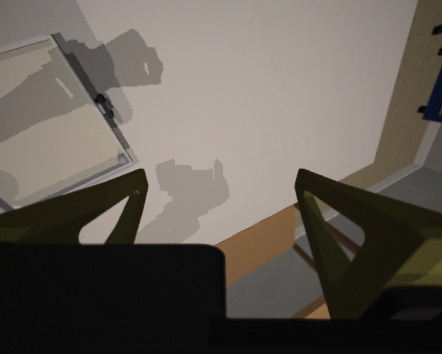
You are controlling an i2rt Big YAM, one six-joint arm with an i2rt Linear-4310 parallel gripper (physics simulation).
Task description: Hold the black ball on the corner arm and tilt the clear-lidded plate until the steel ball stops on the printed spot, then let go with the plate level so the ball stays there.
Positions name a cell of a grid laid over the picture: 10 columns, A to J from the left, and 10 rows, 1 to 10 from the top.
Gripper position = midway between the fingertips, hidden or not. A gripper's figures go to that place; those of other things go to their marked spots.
Scene:
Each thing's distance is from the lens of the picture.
gripper (F6): 0.13 m
clear-lidded plate (B5): 0.43 m

